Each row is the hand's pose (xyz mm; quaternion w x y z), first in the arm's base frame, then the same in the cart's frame.
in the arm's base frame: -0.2 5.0 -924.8 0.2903 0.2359 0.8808 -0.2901
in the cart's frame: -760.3 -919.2 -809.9 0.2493 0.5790 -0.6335 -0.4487
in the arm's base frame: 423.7 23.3 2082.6 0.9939 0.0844 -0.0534 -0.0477
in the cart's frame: 1685.6 781.4 -218.2 0.2370 0.5014 0.5340 0.6382
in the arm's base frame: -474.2 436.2 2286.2 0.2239 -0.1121 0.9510 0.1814
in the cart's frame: 2330.8 6.5 -254.0 0.4713 0.5172 -0.1468 -0.6992
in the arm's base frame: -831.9 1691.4 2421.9 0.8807 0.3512 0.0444 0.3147
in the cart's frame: 2770.3 -790.2 691.5 0.2186 -0.6052 -0.5239 -0.5580
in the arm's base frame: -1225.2 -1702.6 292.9 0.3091 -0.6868 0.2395 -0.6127
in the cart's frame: 665.1 -473.1 -2725.2 0.7183 -0.4623 -0.0086 0.5199
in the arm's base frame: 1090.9 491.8 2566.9 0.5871 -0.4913 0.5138 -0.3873
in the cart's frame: 1859.6 1286.3 565.4 0.3979 -0.3807 0.2153 0.8065
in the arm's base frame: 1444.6 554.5 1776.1 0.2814 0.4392 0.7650 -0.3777
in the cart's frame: 1009.4 1156.9 687.5 0.2299 0.4964 -0.7910 -0.2740
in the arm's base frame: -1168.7 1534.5 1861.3 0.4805 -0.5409 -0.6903 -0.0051
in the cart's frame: 2414.8 -1228.7 325.9 0.6843 0.6001 -0.3130 0.2712
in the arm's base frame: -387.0 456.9 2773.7 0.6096 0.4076 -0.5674 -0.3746
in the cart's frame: 2721.0 287.8 -133.9 0.4749 0.6082 0.6280 -0.1010
